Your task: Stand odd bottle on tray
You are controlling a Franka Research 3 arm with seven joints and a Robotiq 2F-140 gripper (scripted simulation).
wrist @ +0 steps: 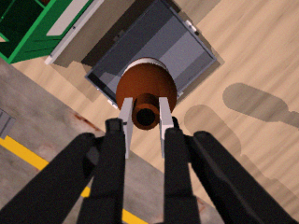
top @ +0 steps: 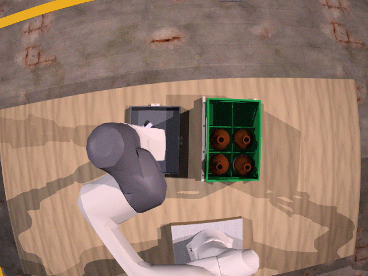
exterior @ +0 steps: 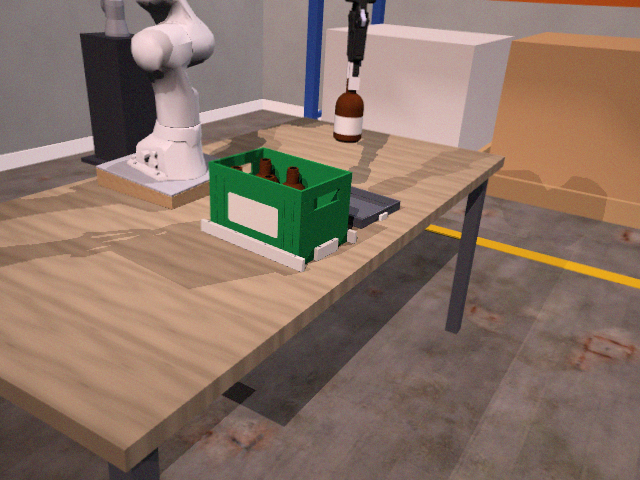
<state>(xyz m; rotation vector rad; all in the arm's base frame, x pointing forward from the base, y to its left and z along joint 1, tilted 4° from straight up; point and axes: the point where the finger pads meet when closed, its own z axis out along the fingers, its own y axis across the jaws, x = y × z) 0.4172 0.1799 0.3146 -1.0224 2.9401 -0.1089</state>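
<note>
Now: the brown bottle 9 cm below my hand. Round my hand: dark grey tray: 34 cm below; then green crate: 3 cm behind, 28 cm to the right, 27 cm below.
</note>
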